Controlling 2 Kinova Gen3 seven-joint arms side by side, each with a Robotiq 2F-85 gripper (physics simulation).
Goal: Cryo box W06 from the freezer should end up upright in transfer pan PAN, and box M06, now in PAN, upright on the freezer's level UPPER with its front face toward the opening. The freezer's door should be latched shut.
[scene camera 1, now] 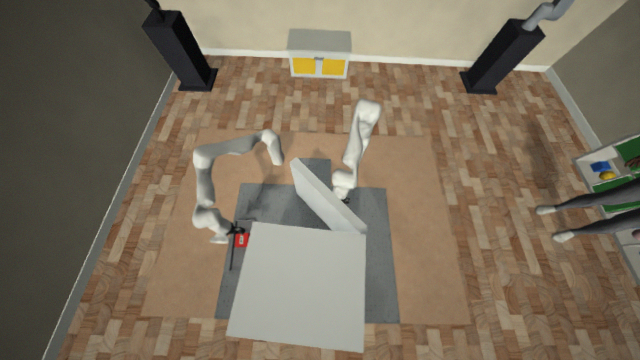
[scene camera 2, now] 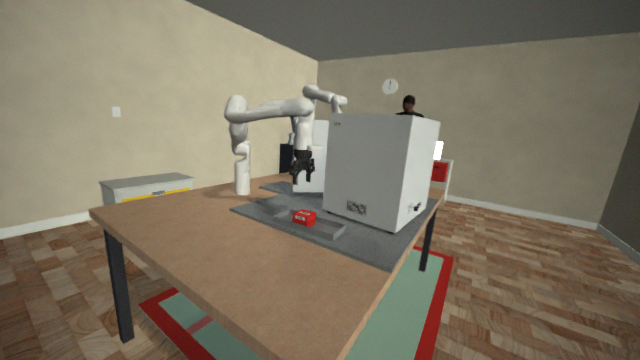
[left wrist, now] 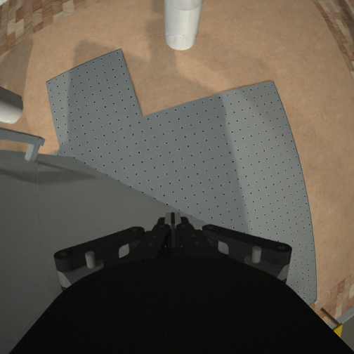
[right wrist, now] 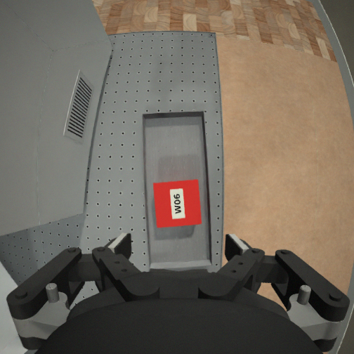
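Observation:
Red box W06 [scene camera 1: 241, 240] [scene camera 2: 304, 218] [right wrist: 162, 205] sits in the grey transfer pan [scene camera 2: 332, 230] [right wrist: 175, 130], its label facing up. Box M06 does not show; the freezer's inside is hidden. The white freezer [scene camera 1: 300, 285] [scene camera 2: 370, 165] [right wrist: 30, 125] has its door [scene camera 1: 327, 200] [scene camera 2: 307, 184] [left wrist: 50, 225] standing partly open. My left gripper [scene camera 1: 346, 200] [left wrist: 172, 221] is shut and empty, close to the door's outer face; contact is unclear. The door handle [left wrist: 22, 136] is at the left in the left wrist view. My right gripper [scene camera 1: 238, 230] [scene camera 2: 302, 178] [right wrist: 177, 244] is open and empty above the pan.
A grey perforated mat [scene camera 1: 380, 270] [scene camera 2: 365, 250] [left wrist: 175, 145] [right wrist: 120, 100] lies under the freezer and pan on the brown table [scene camera 1: 425, 225] [scene camera 2: 200, 235]. The open door stands between the two arms. The right forearm passes beside the freezer's front corner.

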